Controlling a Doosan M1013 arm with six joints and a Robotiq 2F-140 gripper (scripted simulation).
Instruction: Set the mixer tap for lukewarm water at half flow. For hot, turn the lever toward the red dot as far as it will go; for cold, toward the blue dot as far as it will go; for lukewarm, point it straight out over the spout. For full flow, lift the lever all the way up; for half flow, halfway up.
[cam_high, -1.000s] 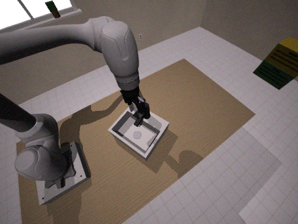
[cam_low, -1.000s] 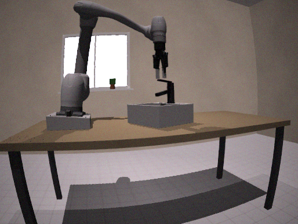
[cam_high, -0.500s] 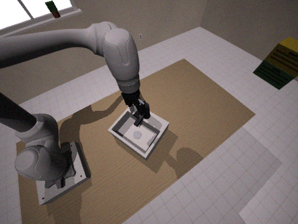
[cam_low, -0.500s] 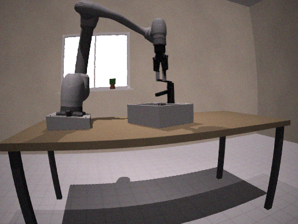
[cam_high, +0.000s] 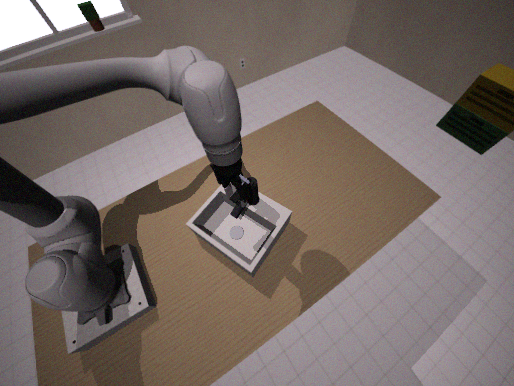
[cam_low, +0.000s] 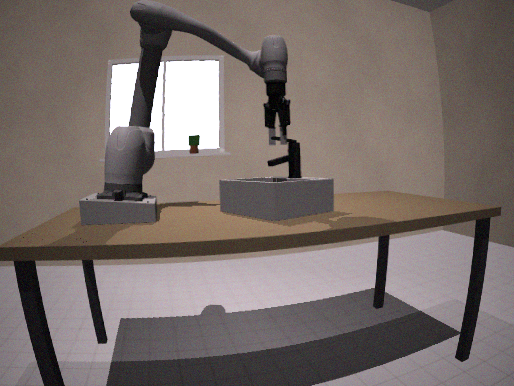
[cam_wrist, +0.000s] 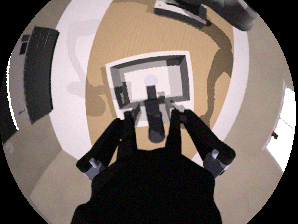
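Now: the black mixer tap 50 mm ahead of my hand, 30 mm to the left of it and 60 mm below it. From my hand the other things lie so: sink basin 30 mm behind, 20 mm to the right, 240 mm below.
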